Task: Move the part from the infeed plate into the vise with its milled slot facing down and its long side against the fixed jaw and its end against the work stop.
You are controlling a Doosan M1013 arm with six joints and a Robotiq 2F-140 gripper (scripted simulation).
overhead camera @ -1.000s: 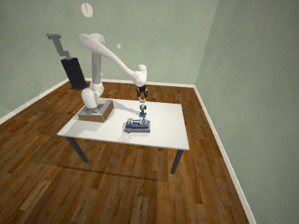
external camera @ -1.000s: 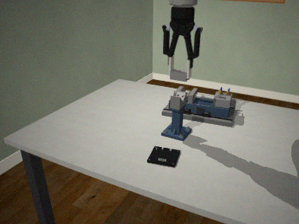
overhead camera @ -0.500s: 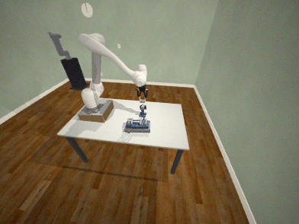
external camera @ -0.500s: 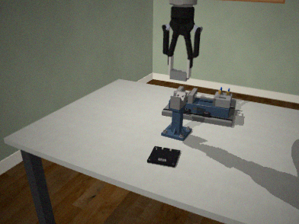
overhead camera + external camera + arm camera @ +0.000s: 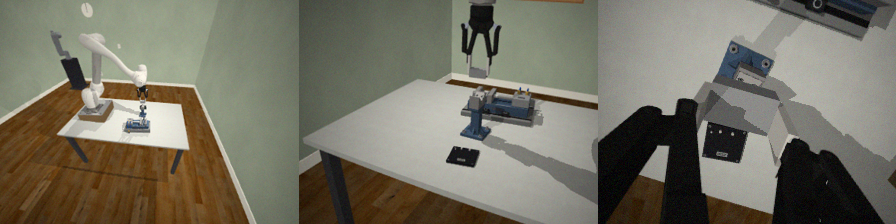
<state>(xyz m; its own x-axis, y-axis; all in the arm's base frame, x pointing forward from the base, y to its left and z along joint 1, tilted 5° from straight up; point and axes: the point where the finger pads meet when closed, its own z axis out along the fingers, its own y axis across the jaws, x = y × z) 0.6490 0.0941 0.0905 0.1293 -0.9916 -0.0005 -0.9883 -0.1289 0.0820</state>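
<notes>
The fixed jaw lies 200 mm to the right of my hand, 190 mm below it and 70 mm ahead of it. From my hand the other things lie so: part 30 mm below; then work stop 170 mm below, 160 mm to the right, 40 mm ahead; then blue v-block stand 200 mm below, 10 mm to the left, 10 mm behind.
</notes>
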